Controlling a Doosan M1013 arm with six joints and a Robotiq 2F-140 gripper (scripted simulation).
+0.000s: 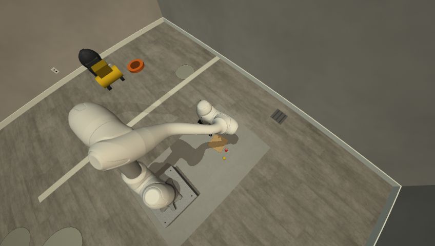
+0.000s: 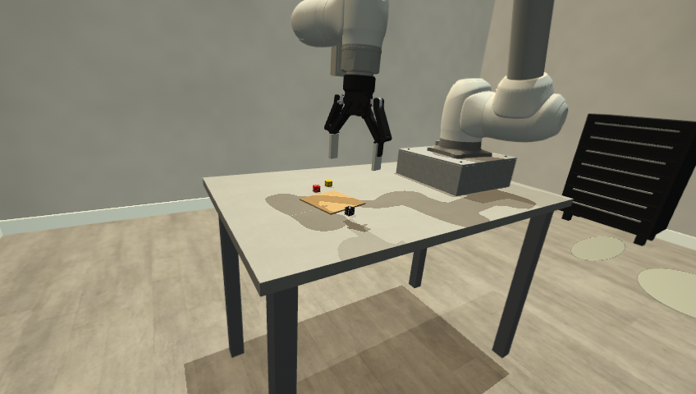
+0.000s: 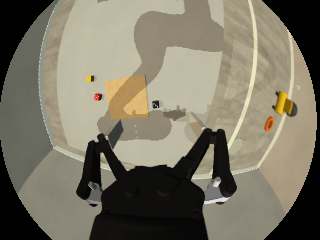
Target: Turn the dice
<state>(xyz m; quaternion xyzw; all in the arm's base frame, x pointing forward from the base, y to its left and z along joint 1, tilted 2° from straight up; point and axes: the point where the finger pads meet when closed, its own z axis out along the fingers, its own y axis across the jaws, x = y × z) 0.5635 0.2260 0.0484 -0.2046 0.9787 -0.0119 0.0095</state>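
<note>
The small white die lies 14 cm below my hand. Round my hand: tan mat 15 cm below, 10 cm to the right, 1 cm ahead; yellow die 25 cm to the right, 14 cm below, 3 cm behind; red die 20 cm to the right, 14 cm below, 3 cm ahead.
</note>
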